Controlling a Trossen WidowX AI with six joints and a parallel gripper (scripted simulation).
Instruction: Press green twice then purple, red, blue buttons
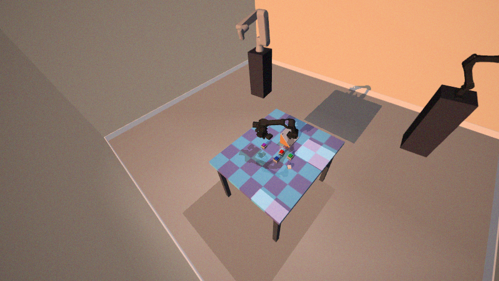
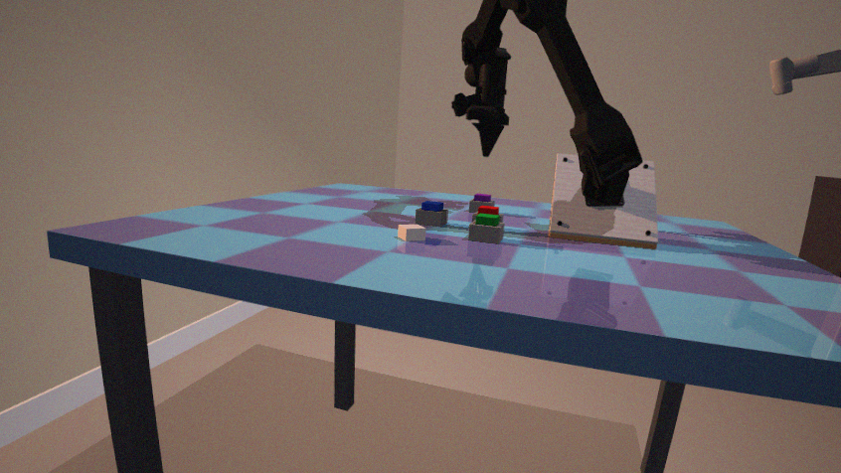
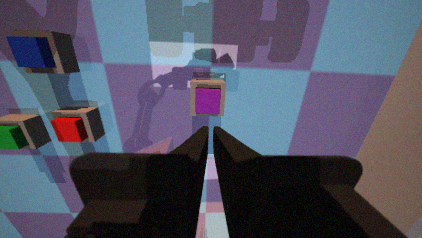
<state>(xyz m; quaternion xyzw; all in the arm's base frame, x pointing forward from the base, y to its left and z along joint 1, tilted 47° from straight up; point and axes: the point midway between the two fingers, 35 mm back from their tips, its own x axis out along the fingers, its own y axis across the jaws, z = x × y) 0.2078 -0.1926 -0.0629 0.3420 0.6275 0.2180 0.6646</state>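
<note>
Now: gripper tip 9 cm above the purple button. Also, from my gripper tip: red button 20 cm to the left, 9 cm below, 2 cm behind; then blue button 20 cm to the left, 9 cm below, 8 cm ahead; then green button 30 cm to the left, 9 cm below, 2 cm behind.
</note>
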